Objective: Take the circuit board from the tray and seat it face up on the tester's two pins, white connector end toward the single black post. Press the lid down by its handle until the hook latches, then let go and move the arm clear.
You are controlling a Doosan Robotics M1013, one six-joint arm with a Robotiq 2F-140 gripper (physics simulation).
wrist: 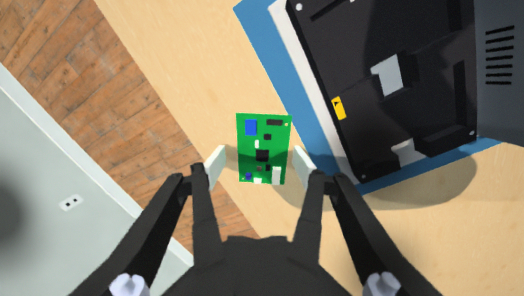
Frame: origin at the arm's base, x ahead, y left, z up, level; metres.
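Seen in the pictures: gripper, fingertip midpoint: [259, 154].
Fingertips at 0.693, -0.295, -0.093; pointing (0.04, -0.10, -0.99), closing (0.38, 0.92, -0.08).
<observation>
Pixels of each thing's top centre, then the offset from my fingertips to it, as dx, dy, dz. "pt": a spot on its surface instead. Level surfaces: height alone.
- green circuit board, middle of its top: [262, 155] +0.000, +0.005, +0.005
- tester's black bed, surface spot: [320, 65] pt -0.078, +0.098, +0.023
- yellow label, middle of its top: [339, 108] -0.031, +0.106, +0.023
- dark grey slotted piece, surface spot: [500, 110] pt +0.027, +0.260, +0.028
- blue mat, its level: dz -0.003
- white strip, surface spot: [305, 80] pt -0.069, +0.085, +0.001
- pale wooden table, its level: dz -0.005
The green circuit board [272, 147] shows its component face in the wrist view's centre, with a blue block at its upper left and white connectors at the lower end. What it rests on is hidden. My gripper [259, 154] is open, its pale fingertips left and right of the board with a gap on each side. The tester's black bed [320, 65] is at the upper right, with a yellow label [339, 108] on its near edge. Part of a dark grey slotted piece [500, 110] shows beyond it. The pins, post, handle and hook cannot be made out.
The tester is on a blue mat [262, 45] with a white strip [305, 80] along the bed. The pale wooden table [175, 55] ends at a diagonal edge left of the board. Brown plank floor [100, 85] and a grey-green surface with an outlet plate [70, 202] lie beyond.
</observation>
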